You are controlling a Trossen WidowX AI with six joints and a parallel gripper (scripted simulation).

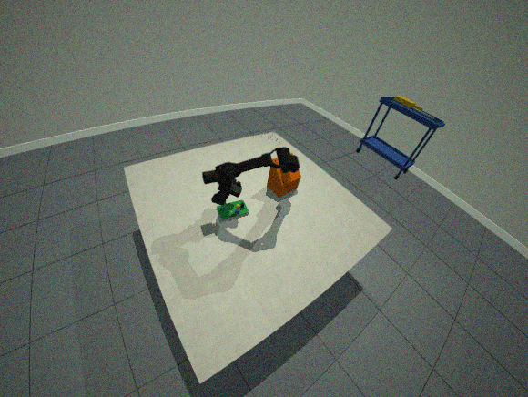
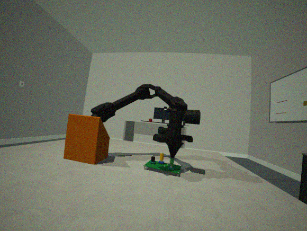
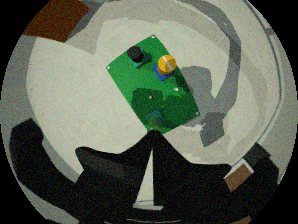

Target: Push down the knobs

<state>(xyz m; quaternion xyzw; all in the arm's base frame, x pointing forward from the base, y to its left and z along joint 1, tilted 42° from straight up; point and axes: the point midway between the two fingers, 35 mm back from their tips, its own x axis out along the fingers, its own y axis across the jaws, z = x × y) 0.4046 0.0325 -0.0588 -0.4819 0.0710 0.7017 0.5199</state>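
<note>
The green knob lies 10 mm below my gripper tip. From my gripper tip the other things lie so: yellow knob 50 mm behind, 60 mm to the left, 10 mm below.
</note>
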